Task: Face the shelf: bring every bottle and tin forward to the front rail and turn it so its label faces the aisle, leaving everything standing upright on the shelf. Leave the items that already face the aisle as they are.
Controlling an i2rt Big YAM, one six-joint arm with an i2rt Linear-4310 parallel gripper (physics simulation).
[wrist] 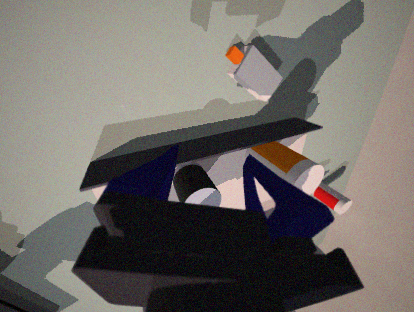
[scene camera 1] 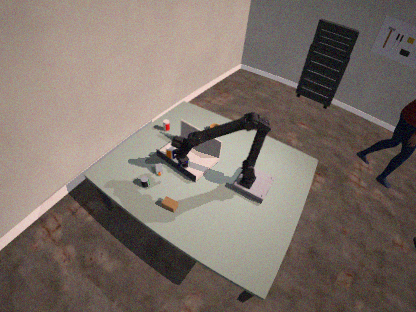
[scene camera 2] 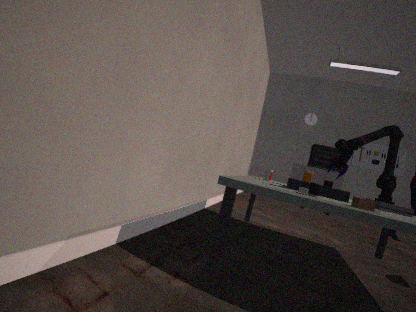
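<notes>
My gripper is open and empty, low over the shelf, its blue fingers on either side of a black tin with a grey lid in the wrist view. The tin also shows in scene camera 2. It stands upright behind the dark front rail. I cannot tell whether it touches the rail or where its label faces. An orange-labelled bottle with a white top stands upright near the rail's far end, beyond the right-hand finger in the wrist view.
A grey-white item with an orange end and a dark tin are in front of the rail. An orange-brown block lies nearby. A red-and-white container stands past the shelf. A grey panel backs the shelf.
</notes>
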